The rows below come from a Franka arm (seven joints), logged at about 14 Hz.
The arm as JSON. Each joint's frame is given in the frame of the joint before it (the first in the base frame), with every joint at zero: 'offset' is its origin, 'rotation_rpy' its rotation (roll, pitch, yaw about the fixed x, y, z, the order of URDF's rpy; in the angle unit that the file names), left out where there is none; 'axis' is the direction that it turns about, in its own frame. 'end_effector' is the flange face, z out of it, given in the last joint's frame.
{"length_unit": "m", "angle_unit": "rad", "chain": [
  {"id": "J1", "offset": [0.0, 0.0, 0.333], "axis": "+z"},
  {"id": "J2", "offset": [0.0, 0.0, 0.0], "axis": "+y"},
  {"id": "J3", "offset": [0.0, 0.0, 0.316], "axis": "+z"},
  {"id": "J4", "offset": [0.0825, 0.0, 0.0], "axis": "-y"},
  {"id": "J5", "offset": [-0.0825, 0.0, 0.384], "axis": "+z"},
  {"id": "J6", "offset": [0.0, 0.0, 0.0], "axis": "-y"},
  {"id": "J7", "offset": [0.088, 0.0, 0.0], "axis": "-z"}
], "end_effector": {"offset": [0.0, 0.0, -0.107], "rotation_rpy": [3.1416, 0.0, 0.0]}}
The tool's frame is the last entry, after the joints.
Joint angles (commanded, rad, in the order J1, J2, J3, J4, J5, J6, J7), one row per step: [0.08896 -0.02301 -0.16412 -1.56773 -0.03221 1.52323 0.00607]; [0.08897 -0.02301 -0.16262 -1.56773 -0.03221 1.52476 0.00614]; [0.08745 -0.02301 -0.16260 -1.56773 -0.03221 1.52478 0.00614]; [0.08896 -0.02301 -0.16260 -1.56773 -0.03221 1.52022 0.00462]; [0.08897 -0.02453 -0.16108 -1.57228 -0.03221 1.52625 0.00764]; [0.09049 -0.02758 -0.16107 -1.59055 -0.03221 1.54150 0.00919]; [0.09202 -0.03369 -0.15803 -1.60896 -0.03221 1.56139 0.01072]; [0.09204 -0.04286 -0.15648 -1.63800 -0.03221 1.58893 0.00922]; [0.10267 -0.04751 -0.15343 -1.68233 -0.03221 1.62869 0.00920]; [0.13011 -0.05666 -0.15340 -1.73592 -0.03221 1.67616 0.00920]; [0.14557 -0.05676 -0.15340 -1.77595 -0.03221 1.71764 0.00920]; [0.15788 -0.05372 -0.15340 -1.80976 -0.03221 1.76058 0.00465]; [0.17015 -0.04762 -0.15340 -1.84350 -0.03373 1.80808 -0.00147]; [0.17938 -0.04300 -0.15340 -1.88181 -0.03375 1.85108 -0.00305]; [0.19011 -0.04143 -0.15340 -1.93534 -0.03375 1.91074 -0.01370]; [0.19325 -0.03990 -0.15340 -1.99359 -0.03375 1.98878 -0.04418]
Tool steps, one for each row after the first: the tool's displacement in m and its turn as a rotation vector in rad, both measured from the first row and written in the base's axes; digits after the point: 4 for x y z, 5 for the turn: [0.0002 0.0008 0.0001 -0.00015 -0.00153 0.00148]; [0.0002 0.0000 0.0001 -0.00015 -0.00155 -0.00002]; [-0.0003 0.0008 -0.0003 0.00023 0.00304 0.00288]; [-0.0001 0.0016 -0.0010 0.00014 -0.00004 0.00158]; [0.0004 0.0024 -0.0067 0.00058 -0.00010 0.00207]; [0.0005 0.0047 -0.0103 0.00090 -0.00770 0.00574]; [0.0000 0.0053 -0.0167 0.00181 -0.01529 0.00971]; [0.0016 0.0127 -0.0318 0.00256 -0.01535 0.02471]; [0.0019 0.0276 -0.0483 0.00417 -0.01830 0.05374]; [0.0035 0.0362 -0.0638 0.00444 -0.01981 0.07052]; [0.0059 0.0433 -0.0779 0.00416 -0.02577 0.08868]; [0.0087 0.0504 -0.0932 0.00202 -0.03322 0.10885]; [0.0095 0.0559 -0.1104 0.00184 -0.03327 0.12104]; [0.0085 0.0622 -0.1316 0.00230 -0.03755 0.14430]; [0.0075 0.0644 -0.1533 0.00228 -0.05501 0.18026]
